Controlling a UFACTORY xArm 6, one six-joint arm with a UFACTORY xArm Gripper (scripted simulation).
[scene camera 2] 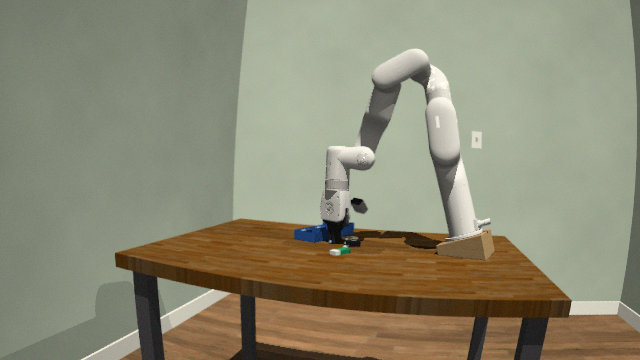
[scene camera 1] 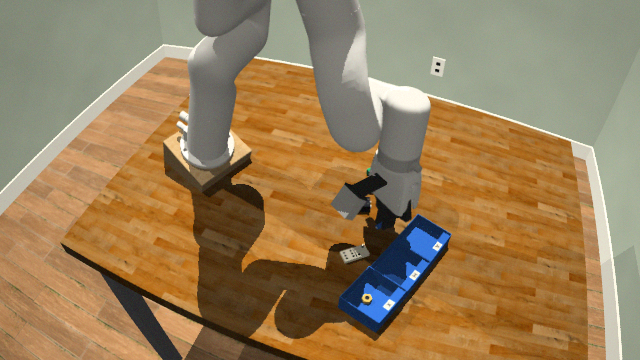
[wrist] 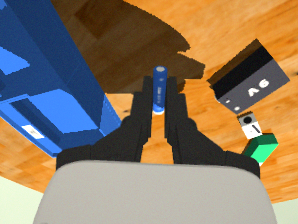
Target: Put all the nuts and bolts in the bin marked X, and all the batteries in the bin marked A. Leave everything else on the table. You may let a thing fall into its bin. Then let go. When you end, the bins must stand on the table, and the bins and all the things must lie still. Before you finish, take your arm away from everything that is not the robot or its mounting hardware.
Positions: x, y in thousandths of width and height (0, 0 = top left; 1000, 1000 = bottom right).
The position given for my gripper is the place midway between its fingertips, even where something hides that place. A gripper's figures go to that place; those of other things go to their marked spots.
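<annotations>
My gripper (wrist: 535, 404), 0.14 m from the lens. Blue three-compartment bin (wrist: 216, 556), 0.2 m from the lens.
</annotations>
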